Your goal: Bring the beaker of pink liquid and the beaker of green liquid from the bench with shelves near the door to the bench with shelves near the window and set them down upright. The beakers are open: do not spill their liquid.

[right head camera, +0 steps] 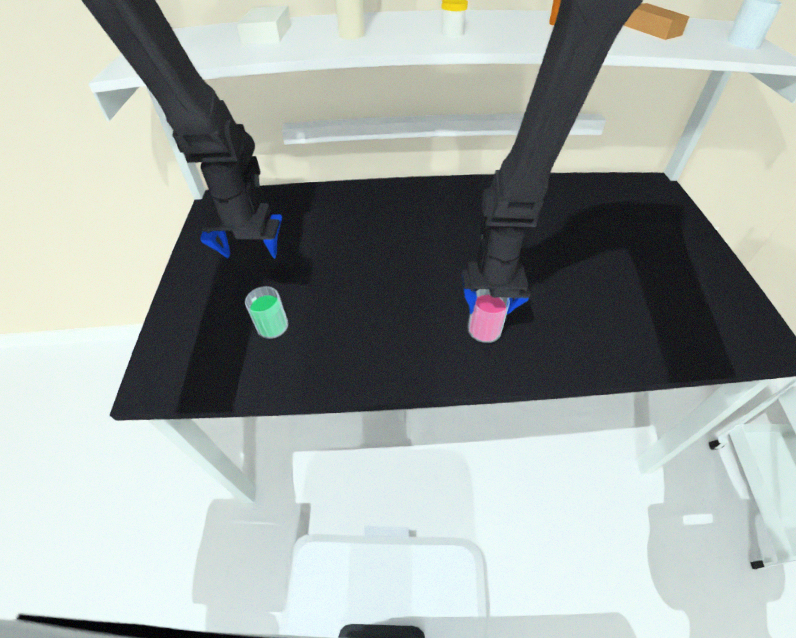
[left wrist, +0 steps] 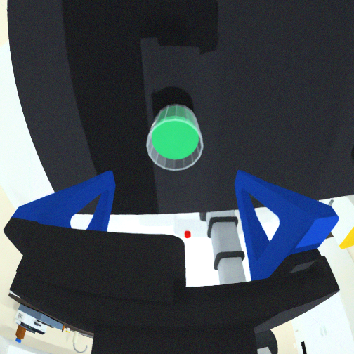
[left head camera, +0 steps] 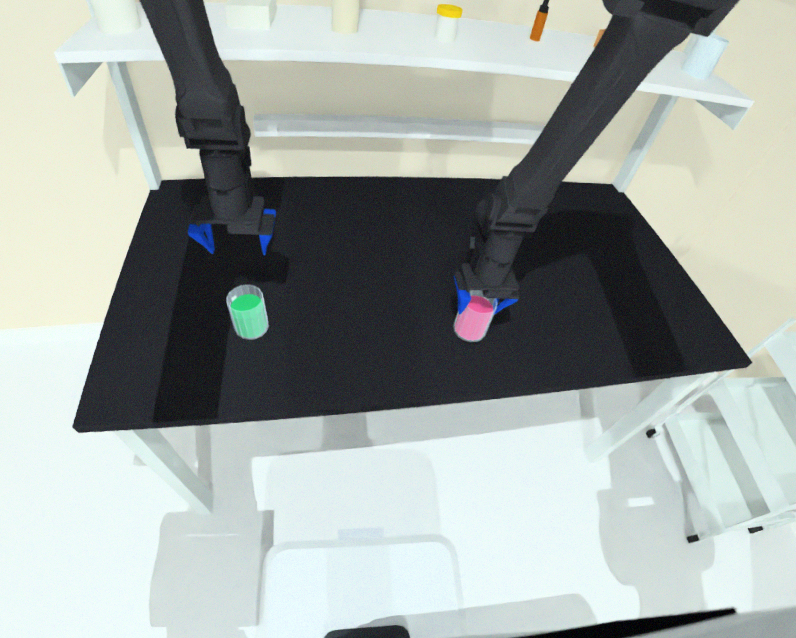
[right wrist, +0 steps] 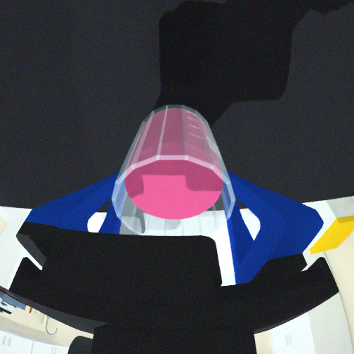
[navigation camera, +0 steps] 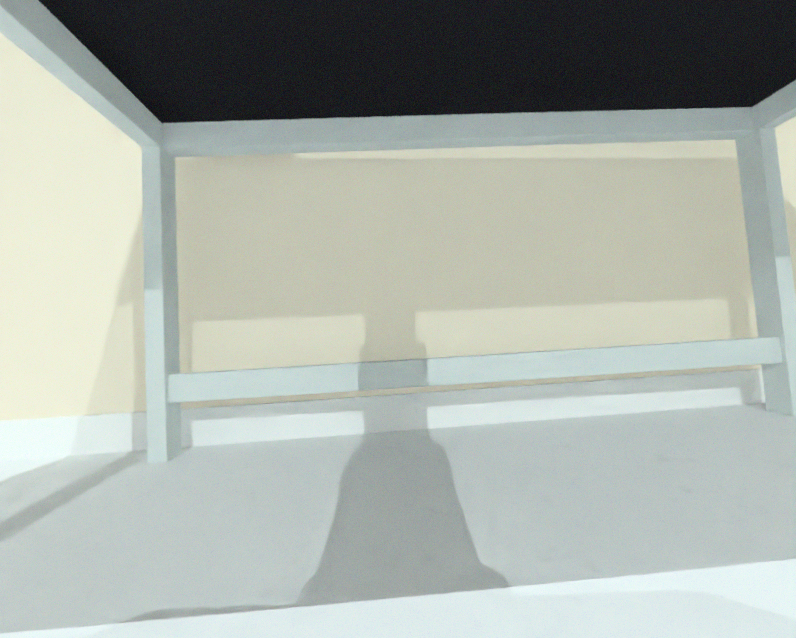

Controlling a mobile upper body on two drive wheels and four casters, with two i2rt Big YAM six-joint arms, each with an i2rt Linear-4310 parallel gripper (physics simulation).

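Observation:
The beaker of green liquid stands upright on the black bench top at the left. My left gripper is open and empty, apart from this beaker and behind it in the head views. The beaker of pink liquid is upright between the fingers of my right gripper, which is shut on it. The pink beaker is low over the bench top or on it; I cannot tell whether its base touches. Its liquid is inside.
A white shelf above the bench's back bears a yellow-lidded jar, a white box and other things. A pale wheeled frame stands at the bench's right. Bench legs show in the navigation view.

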